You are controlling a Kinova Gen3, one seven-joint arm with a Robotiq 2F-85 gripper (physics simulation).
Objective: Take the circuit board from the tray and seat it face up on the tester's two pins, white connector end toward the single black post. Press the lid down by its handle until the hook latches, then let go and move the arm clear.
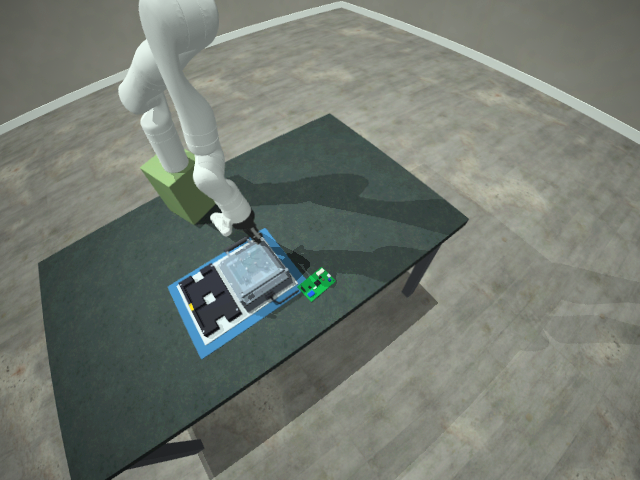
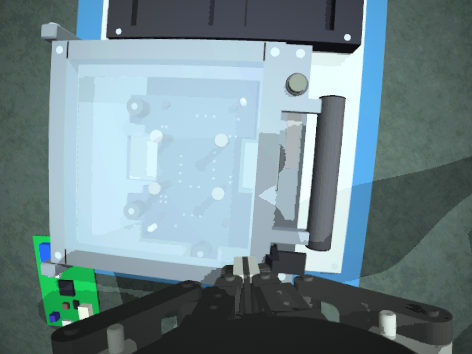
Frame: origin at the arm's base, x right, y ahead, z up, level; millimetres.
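Where they show: gripper, fingertip midpoint: (image 1: 258, 242) (image 2: 245, 272); arm's base, origin of the base link: (image 1: 175, 163).
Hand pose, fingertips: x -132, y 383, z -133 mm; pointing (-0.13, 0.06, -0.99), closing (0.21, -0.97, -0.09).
Note:
Things, the pixels of their top centre, and the offset from my fingertips. "*": a spot on its surface instead. Level surfaces: height alone.
- green circuit board, middle of its top: (image 2: 62, 287) (image 1: 316, 282) dz -86, dx -103, dy +189 mm
- tester's clear lid, middle of its top: (image 2: 182, 164) (image 1: 248, 261) dz +1, dx +59, dy +48 mm
- black block, surface spot: (image 2: 291, 262) * dz -5, dx +9, dy -28 mm
- black tray, surface spot: (image 2: 165, 17) (image 1: 228, 304) * dz -79, dx +180, dy +107 mm
- dark table, its level: dz -97 mm
- round knob, surface spot: (image 2: 297, 83) * dz -32, dx +125, dy -14 mm
The green circuit board (image 1: 321, 287) (image 2: 82, 275) lies face up off the tester's hinge side, by the blue base's edge. The tester's clear lid (image 1: 250, 266) (image 2: 160, 51) lies over the bed; pale posts show through it and no green board does. I cannot tell whether the lid is fully down. Its dark handle (image 2: 327, 172) runs along the side opposite the hinges. A black block (image 2: 291, 262), perhaps the hook, sits near the handle's lower end. My gripper (image 1: 258, 239) (image 2: 245, 272) is shut and empty, at the lid's corner near that block. The black tray (image 1: 227, 299) (image 2: 165, 17) is beside the tester.
The blue base (image 1: 204, 350) (image 2: 372, 75) carries the tray and tester on the dark table (image 1: 129, 351). A round knob (image 2: 297, 83) stands near the handle's upper end. A green block (image 1: 180, 196) stands by the arm at the table's far edge.

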